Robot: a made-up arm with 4 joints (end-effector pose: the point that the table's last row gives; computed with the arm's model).
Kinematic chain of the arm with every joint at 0, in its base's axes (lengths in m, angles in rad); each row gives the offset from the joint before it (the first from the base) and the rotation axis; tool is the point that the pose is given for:
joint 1: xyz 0 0 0.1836 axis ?
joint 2: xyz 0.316 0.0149 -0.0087 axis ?
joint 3: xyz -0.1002 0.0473 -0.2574 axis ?
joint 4: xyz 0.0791 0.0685 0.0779 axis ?
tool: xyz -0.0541 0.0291 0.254
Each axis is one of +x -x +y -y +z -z.
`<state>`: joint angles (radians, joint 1 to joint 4).
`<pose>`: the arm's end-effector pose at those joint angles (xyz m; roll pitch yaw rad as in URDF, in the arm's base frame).
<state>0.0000 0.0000 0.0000 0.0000</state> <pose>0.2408 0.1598 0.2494 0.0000 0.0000 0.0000</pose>
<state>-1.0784 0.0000 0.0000 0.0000</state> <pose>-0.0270 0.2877 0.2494 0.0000 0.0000 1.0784</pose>
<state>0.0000 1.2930 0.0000 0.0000</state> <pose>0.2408 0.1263 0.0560 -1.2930 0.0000 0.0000</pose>
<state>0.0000 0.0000 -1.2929 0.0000</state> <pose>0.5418 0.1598 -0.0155 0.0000 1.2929 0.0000</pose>
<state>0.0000 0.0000 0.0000 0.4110</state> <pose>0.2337 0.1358 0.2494 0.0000 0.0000 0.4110</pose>
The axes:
joint 1: -z
joint 2: -x
joint 3: -y
joint 4: +z

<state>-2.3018 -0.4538 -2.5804 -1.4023</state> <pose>-0.5266 -0.0574 -0.2799 -2.6596 0.5380 0.5649</pose>
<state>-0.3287 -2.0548 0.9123 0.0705</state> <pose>-0.0248 -0.0283 0.3165 1.8744 0.3097 -0.5464</pose>
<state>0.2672 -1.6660 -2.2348 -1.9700</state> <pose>0.5325 0.4344 0.3820 -1.3886 1.2416 -1.0036</pose>
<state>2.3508 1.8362 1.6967 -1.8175</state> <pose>-0.0522 0.2325 0.0665 -0.4689 -1.5339 -1.7601</pose>
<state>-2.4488 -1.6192 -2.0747 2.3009</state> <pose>-0.6814 -0.0987 0.2551 -1.5373 -0.7980 1.3574</pose>
